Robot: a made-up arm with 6 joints.
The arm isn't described. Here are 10 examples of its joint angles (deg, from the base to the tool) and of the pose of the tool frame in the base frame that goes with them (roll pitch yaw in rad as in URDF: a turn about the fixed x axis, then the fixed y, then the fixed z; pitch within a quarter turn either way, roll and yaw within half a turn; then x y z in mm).
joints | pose
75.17 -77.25 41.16 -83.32 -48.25 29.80 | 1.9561 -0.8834 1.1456 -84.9 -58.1 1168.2
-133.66 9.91 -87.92 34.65 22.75 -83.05 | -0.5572 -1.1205 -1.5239 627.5 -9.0 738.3
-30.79 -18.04 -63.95 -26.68 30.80 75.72 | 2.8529 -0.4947 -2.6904 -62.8 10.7 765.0
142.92 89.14 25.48 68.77 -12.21 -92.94 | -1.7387 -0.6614 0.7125 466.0 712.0 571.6
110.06 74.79 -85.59 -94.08 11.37 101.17 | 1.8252 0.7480 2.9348 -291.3 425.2 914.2
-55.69 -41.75 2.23 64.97 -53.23 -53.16 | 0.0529 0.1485 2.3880 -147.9 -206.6 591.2
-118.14 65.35 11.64 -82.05 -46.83 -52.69 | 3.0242 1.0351 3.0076 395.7 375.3 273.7
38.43 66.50 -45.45 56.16 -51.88 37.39 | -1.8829 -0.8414 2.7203 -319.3 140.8 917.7
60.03 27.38 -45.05 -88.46 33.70 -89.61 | -1.0336 -0.7292 -2.8130 -278.7 -340.7 824.0
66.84 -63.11 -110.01 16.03 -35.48 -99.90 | 1.7696 0.8989 0.1968 285.1 -205.9 853.8
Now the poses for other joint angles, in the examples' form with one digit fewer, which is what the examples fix.
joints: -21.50 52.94 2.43 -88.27 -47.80 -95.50
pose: -0.522 1.008 -2.760 244 -577 507
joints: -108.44 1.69 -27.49 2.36 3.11 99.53
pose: 1.946 0.521 -2.191 26 -147 651
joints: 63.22 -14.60 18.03 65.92 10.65 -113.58
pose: -0.840 0.276 0.188 34 345 504
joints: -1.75 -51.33 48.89 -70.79 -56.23 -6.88
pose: 0.668 -0.697 -2.040 183 -404 1012
